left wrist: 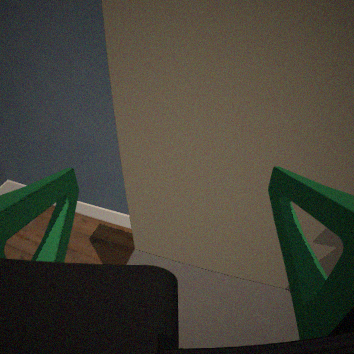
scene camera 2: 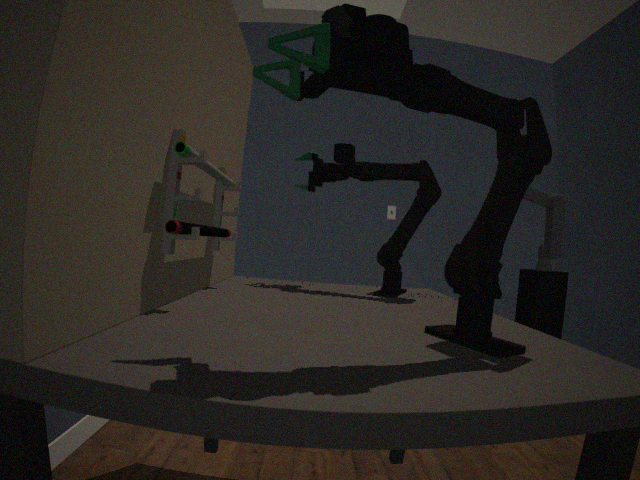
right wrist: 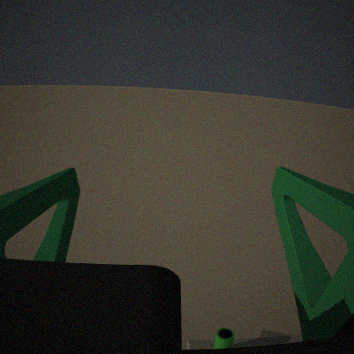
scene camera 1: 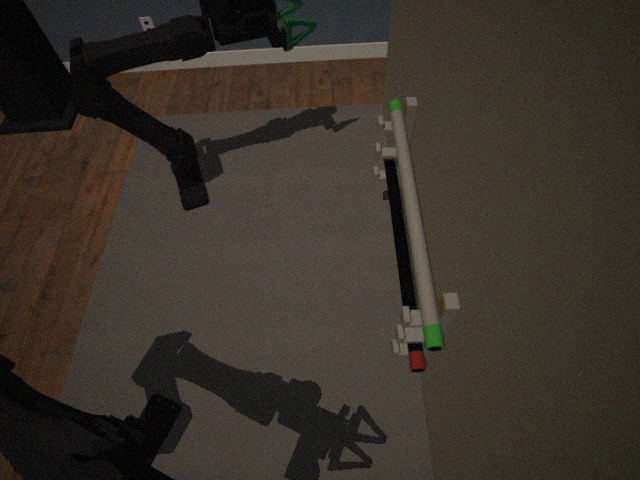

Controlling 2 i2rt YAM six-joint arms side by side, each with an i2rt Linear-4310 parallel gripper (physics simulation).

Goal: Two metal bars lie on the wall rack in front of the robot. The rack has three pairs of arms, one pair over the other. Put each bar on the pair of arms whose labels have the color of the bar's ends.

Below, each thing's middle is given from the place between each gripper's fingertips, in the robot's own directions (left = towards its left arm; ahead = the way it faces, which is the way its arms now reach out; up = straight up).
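My left gripper is a good way short of the black bar [scene camera 1: 404, 269], a good way above it and far to the left of it.
My right gripper, for its part, is far to the right of the black bar, and it is some way above the bar and some way short of the bar.
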